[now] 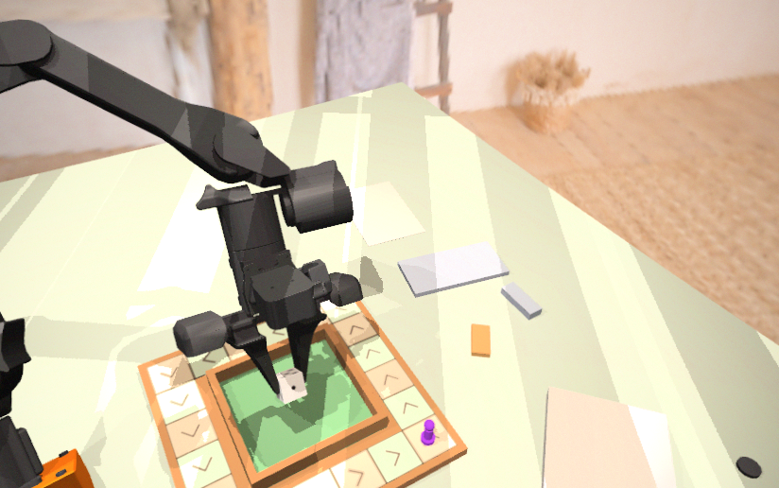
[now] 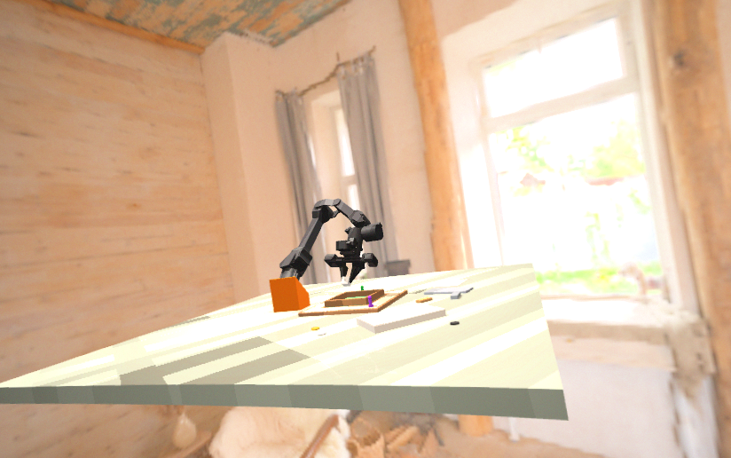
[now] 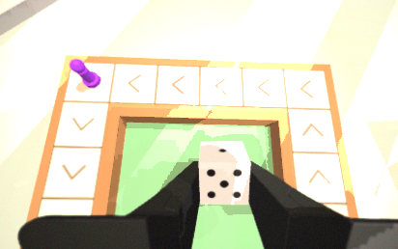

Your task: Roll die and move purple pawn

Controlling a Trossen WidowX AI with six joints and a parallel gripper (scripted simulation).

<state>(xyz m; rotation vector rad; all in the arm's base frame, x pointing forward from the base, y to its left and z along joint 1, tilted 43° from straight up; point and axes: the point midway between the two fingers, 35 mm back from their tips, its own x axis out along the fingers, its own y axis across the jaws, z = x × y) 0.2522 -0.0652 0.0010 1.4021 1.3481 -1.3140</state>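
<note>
The purple pawn lies 10 cm ahead of my gripper tip, 11 cm to the right of it and 5 cm below it. Round my gripper tip: green pawn: 2 cm ahead, 14 cm to the left, 5 cm below; then green tray: 2 cm ahead, 2 cm to the left, 7 cm below; then white die: right at my gripper tip.
</note>
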